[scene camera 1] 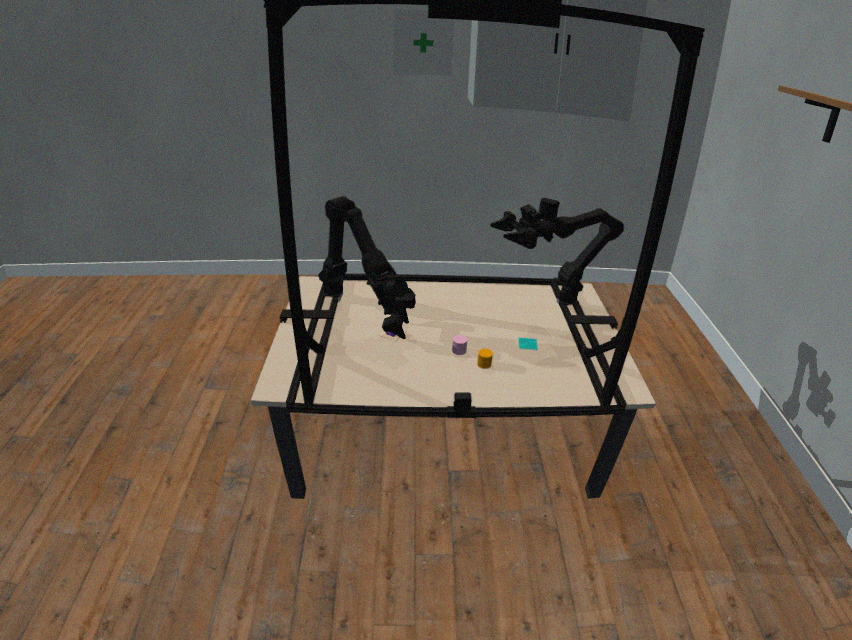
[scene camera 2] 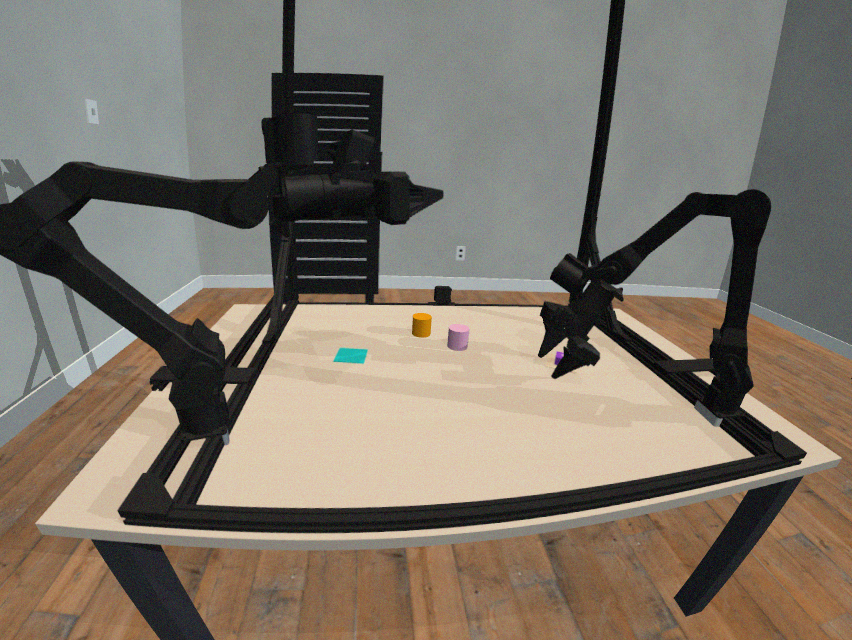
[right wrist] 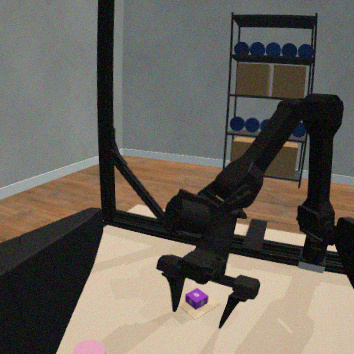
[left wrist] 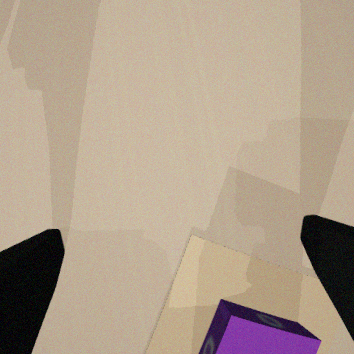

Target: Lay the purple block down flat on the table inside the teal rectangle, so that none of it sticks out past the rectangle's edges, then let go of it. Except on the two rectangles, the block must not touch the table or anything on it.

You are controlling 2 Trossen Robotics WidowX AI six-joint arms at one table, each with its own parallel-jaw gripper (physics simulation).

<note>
My right gripper is open, with nothing in its grasp. The table carries a purple block. Also in view: my left gripper and a pale rectangle.
My left gripper also shows in scene camera 1, in the right wrist view and in the left wrist view. My right gripper also shows in scene camera 1 and in the right wrist view.
</note>
